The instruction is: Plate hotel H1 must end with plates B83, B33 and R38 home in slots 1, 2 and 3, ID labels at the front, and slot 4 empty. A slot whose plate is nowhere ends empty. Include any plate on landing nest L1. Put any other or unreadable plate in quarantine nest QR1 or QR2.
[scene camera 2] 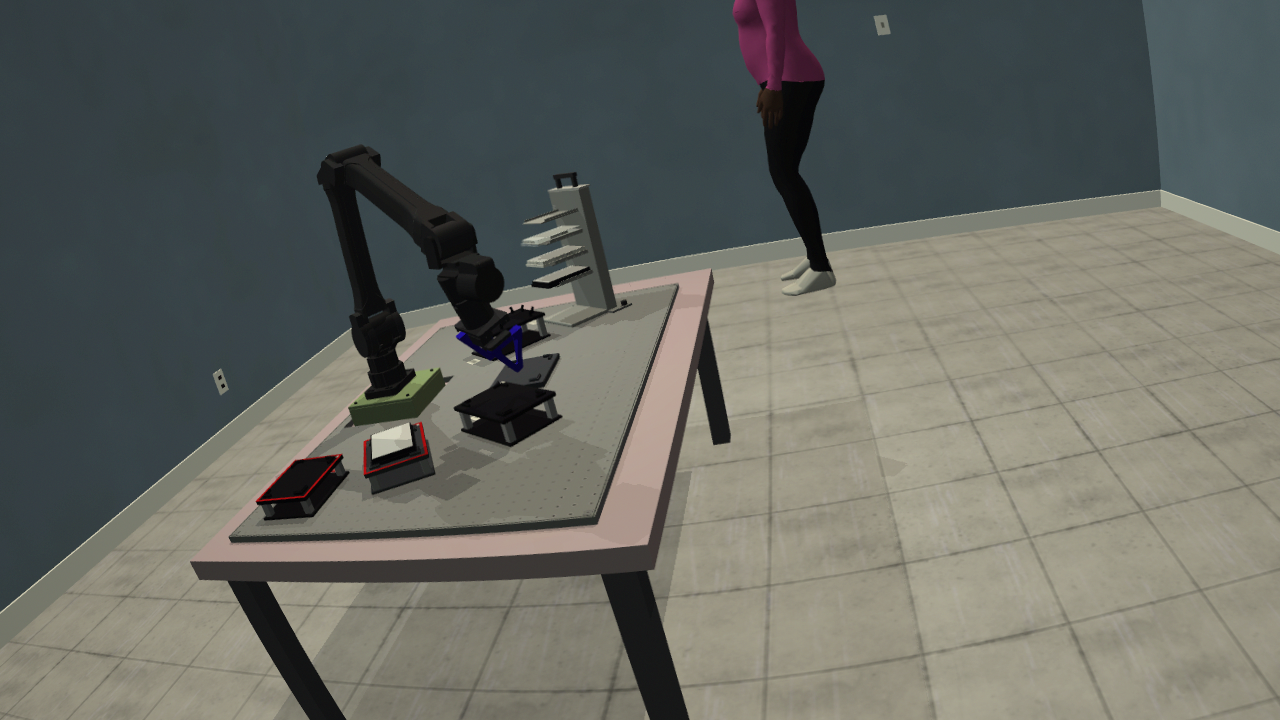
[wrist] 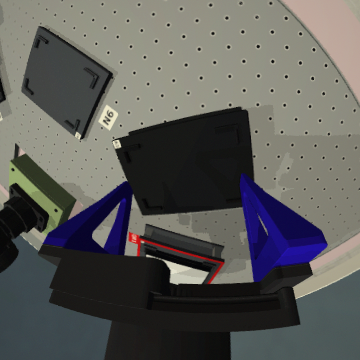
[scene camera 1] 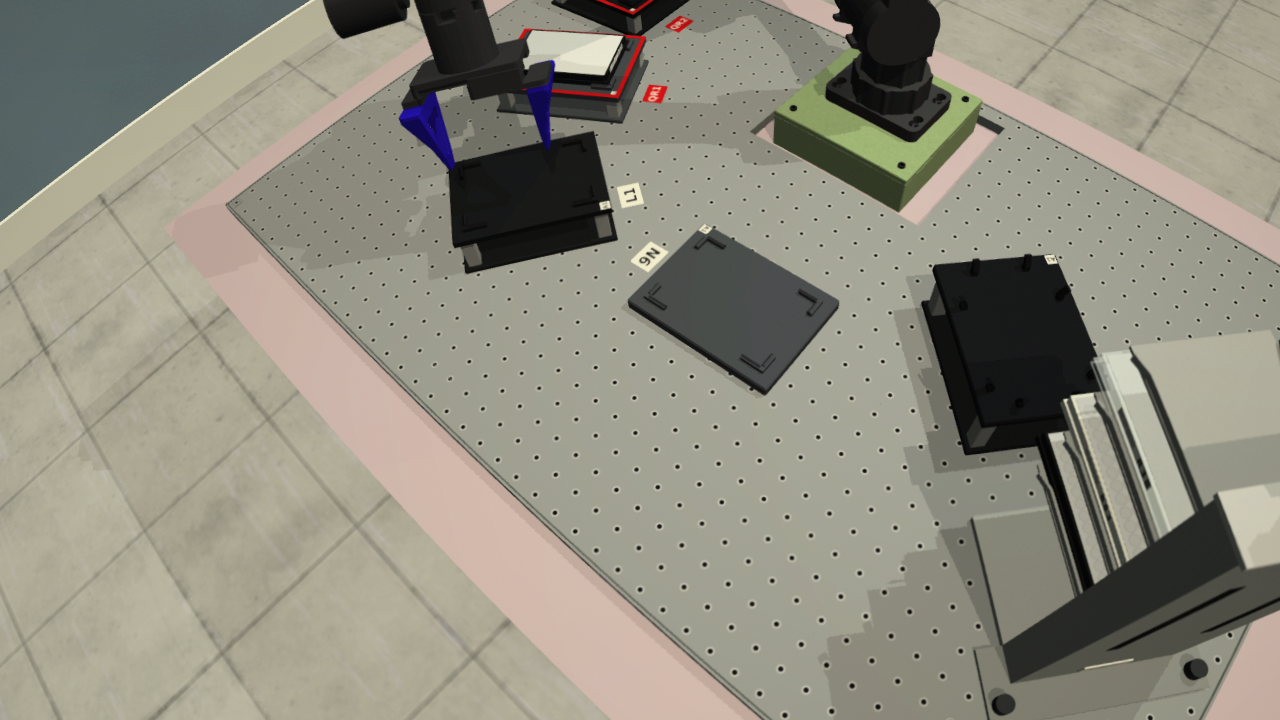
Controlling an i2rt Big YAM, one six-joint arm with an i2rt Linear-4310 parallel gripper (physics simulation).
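Pixels of known places: gripper, fingertip midpoint: [scene camera 2: 506,364] [wrist: 182,182] [scene camera 1: 499,157]; arm's base, link origin: [scene camera 2: 391,386] [wrist: 29,206] [scene camera 1: 887,101].
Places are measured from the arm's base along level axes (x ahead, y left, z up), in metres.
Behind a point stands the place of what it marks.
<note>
My gripper [scene camera 1: 499,156] @(y -0.201, x 0.377, z 0.075 m) [wrist: 182,182] @(y -0.201, x 0.377, z 0.075 m) is open and empty, its blue fingers over the far edge of landing nest L1 [scene camera 1: 528,201] @(y -0.188, x 0.368, z 0.013 m) [scene camera 2: 505,402] @(y -0.225, x 0.365, z 0.013 m) [wrist: 185,155] @(y -0.195, x 0.372, z 0.013 m). No plate shows on L1. A white-topped plate [scene camera 1: 572,51] @(y -0.332, x 0.171, z 0.018 m) [scene camera 2: 392,440] @(y -0.341, x 0.180, z 0.018 m) [wrist: 175,268] @(y -0.328, x 0.194, z 0.018 m) sits on red-rimmed quarantine nest QR1 [scene camera 1: 633,69] @(y -0.264, x 0.138, z 0.000 m) [scene camera 2: 400,473] @(y -0.373, x 0.193, z -0.032 m), partly hidden by the gripper in the wrist view. Quarantine nest QR2 [scene camera 2: 300,477] @(y -0.426, x 0.004, z 0.003 m) looks bare. Plate hotel H1 [scene camera 1: 1118,600] @(y 0.413, x 0.430, z 0.165 m) [scene camera 2: 595,250] @(y 0.407, x 0.424, z 0.121 m) holds a dark plate [scene camera 2: 561,276] @(y 0.372, x 0.335, z 0.081 m) lowest and pale plates [scene camera 2: 556,257] @(y 0.358, x 0.339, z 0.133 m) [scene camera 2: 550,235] @(y 0.370, x 0.334, z 0.187 m) above it. The top shelf [scene camera 2: 548,216] @(y 0.424, x 0.323, z 0.227 m) looks bare. Plate labels are unreadable.
The flat grey nest N6 [scene camera 1: 733,308] @(y 0.039, x 0.318, z -0.025 m) [wrist: 65,82] @(y 0.013, x 0.322, z -0.025 m) lies between L1 and a raised black nest with upright pegs [scene camera 1: 1020,340] @(y 0.271, x 0.209, z 0.023 m), which stands beside the hotel. The arm's green base block [scene camera 1: 877,134] @(y 0.022, x 0.054, z 0.000 m) [scene camera 2: 393,402] @(y -0.088, x 0.048, z -0.005 m) [wrist: 42,192] @(y -0.028, x 0.094, z -0.002 m) is nearby. A person [scene camera 2: 792,116] stands beyond the table.
</note>
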